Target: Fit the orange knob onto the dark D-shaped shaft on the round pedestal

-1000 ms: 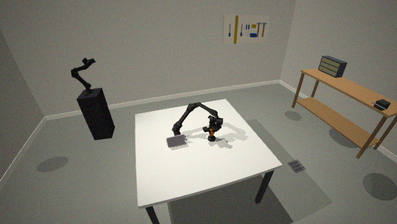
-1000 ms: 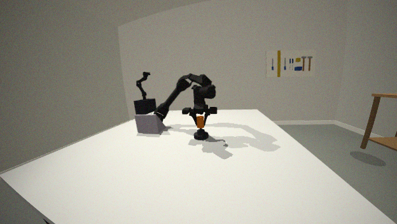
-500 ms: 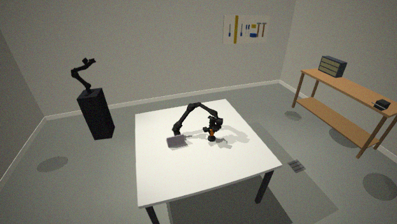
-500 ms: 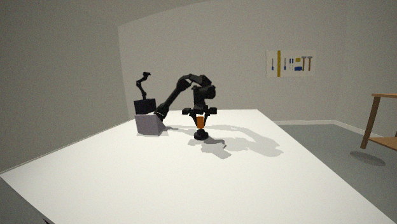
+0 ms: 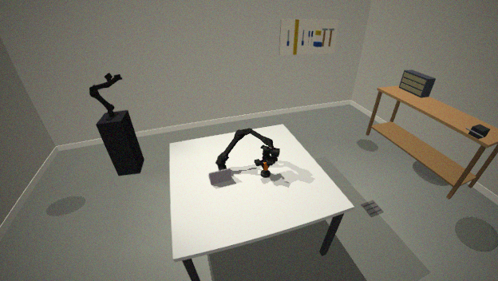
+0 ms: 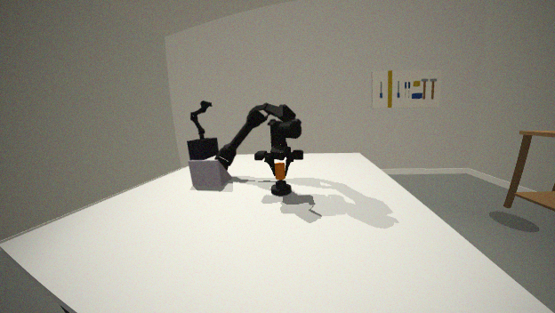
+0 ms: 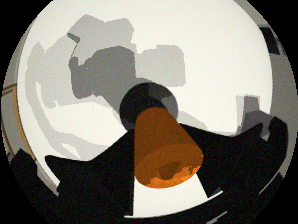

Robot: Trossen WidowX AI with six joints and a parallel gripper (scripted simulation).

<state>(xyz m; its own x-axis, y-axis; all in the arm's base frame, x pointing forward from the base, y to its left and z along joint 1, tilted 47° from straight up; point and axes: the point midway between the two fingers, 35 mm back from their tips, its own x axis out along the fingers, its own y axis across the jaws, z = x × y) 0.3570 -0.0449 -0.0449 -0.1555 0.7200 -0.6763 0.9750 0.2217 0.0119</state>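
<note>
My gripper tip is now 2 cm below the orange knob. The rest, counted from my gripper tip: dark round pedestal 4 cm below.
</note>
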